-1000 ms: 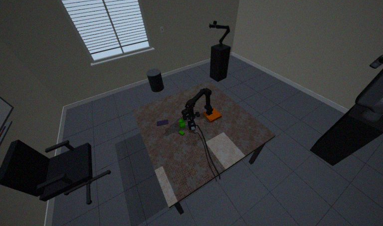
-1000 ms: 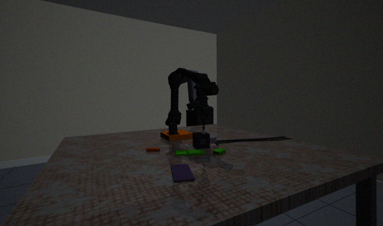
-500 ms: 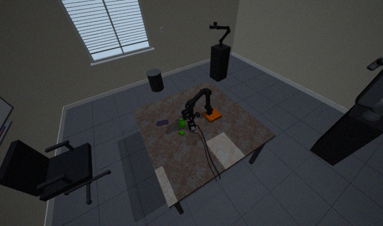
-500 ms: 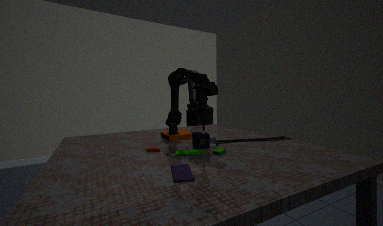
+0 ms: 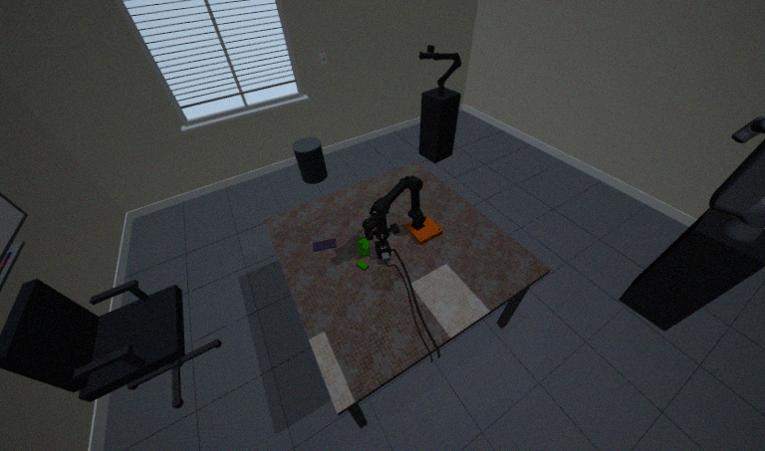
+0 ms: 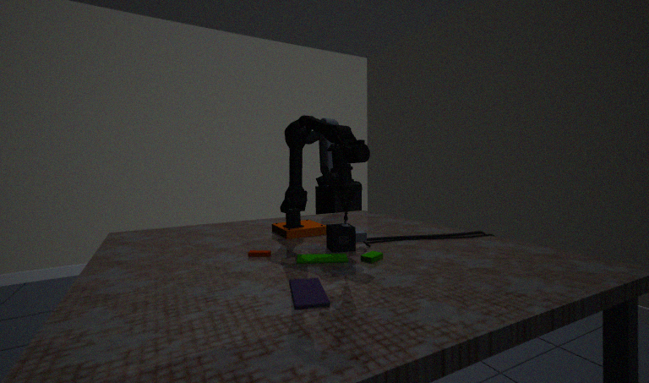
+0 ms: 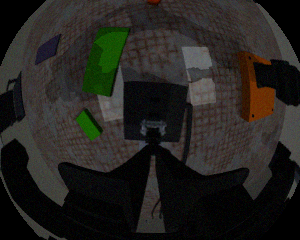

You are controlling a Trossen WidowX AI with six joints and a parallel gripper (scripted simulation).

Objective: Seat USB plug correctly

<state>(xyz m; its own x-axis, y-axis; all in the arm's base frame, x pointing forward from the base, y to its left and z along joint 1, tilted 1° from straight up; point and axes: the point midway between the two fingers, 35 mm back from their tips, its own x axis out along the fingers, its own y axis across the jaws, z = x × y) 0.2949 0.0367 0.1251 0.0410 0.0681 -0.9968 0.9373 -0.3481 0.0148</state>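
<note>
My gripper tip is 20 mm above the USB plug. From my gripper tip the other things lie so: small green block 140 mm ahead, 20 mm to the right, 110 mm below; long green block 60 mm ahead, 130 mm to the right, 120 mm below; small orange block 90 mm behind, 260 mm to the right, 110 mm below.
</note>
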